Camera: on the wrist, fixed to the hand. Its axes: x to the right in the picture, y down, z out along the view.
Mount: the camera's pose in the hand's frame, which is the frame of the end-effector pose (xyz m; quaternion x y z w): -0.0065 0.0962 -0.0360 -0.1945 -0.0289 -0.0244 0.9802
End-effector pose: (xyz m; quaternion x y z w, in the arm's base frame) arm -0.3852 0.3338 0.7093 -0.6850 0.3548 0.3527 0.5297
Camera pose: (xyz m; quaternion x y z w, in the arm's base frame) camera -0.4673 0.2814 0.6760 -0.7729 0.2471 0.4216 0.4048
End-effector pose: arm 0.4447 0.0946 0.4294 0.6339 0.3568 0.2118 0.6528
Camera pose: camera 0.4309 0.1245 0.5269 0.4917 0.3051 0.2427 0.7786
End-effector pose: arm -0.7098 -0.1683 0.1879 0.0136 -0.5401 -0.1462 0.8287
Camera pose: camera -0.6580 -0.0795 0.1845 -0.1389 -0.5246 -0.2690 0.7957
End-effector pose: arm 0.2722 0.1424 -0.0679 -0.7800 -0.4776 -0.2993 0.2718
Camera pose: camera 0.3497 0.0750 -0.0617 -0.8144 -0.4368 -0.3704 0.0936
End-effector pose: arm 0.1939 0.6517 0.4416 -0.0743 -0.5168 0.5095 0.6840
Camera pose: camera 0.1628 0.7072 0.3607 -0.1785 -0.6272 0.3843 0.6535
